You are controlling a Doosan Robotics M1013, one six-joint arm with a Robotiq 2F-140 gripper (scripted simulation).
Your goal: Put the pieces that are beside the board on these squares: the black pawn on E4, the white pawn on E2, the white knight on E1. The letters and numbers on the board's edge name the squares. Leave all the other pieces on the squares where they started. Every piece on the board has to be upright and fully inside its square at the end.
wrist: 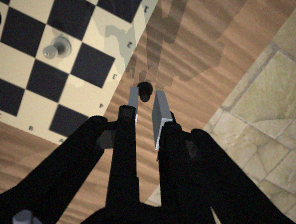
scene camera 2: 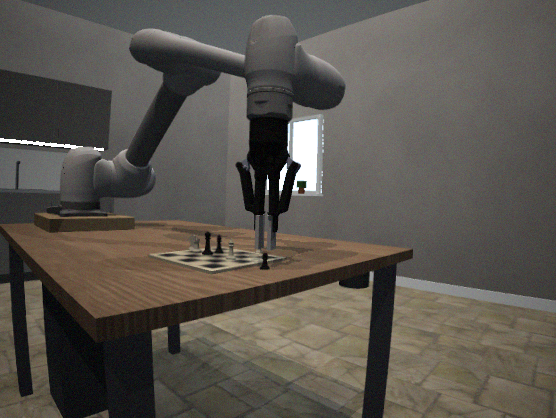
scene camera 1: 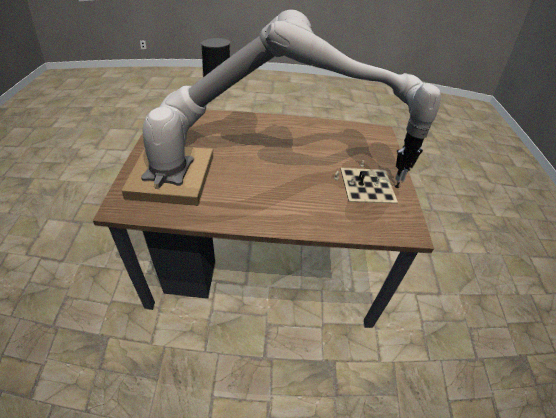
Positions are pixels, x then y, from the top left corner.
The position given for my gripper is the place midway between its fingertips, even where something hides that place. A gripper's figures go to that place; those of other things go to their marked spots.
Labels:
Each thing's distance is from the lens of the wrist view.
my gripper (wrist: 145, 101): 23 cm
chessboard (wrist: 53, 97): 28 cm

